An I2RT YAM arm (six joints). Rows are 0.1 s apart.
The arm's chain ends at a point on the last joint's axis. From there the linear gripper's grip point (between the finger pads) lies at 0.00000 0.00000 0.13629 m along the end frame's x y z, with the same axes.
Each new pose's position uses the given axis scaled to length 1; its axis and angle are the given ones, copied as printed.
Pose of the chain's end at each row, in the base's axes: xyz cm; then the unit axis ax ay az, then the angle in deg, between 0 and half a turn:
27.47 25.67 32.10 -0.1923 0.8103 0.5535 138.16
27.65 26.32 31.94 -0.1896 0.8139 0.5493 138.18
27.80 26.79 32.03 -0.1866 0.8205 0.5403 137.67
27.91 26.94 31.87 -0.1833 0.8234 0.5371 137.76
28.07 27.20 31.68 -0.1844 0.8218 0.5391 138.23
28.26 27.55 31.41 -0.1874 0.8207 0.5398 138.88
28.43 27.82 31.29 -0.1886 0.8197 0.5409 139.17
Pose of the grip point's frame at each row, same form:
32.31 38.09 29.23 -0.1923 0.8103 0.5535 138.16
32.57 38.68 28.96 -0.1896 0.8139 0.5493 138.18
32.94 39.01 28.87 -0.1866 0.8205 0.5403 137.67
33.12 39.11 28.62 -0.1833 0.8234 0.5371 137.76
33.17 39.42 28.43 -0.1844 0.8218 0.5391 138.23
33.20 39.82 28.11 -0.1874 0.8207 0.5398 138.88
33.29 40.12 27.98 -0.1886 0.8197 0.5409 139.17

